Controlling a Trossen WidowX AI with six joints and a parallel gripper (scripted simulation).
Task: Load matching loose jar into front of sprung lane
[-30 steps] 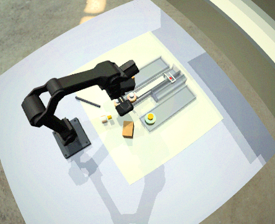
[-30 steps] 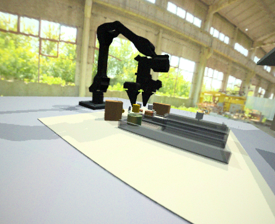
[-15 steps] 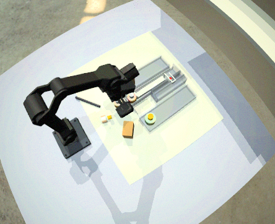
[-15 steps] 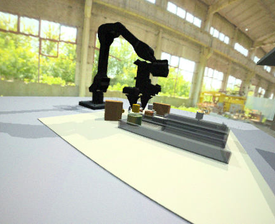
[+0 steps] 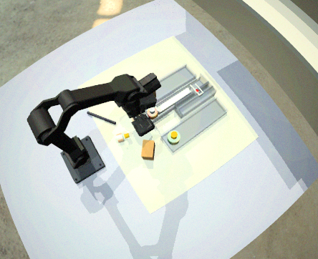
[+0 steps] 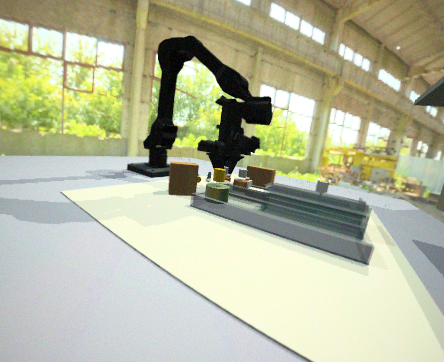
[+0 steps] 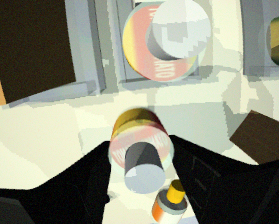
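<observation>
My gripper tip is 20 mm past the brown box, 130 mm to the left of it and 10 mm below it. From my gripper tip the other things lie so: thin black rod (130 mm behind, 90 mm to the left, 20 mm below); grey pusher rack (220 mm ahead, 20 mm to the right, 10 mm below).
</observation>
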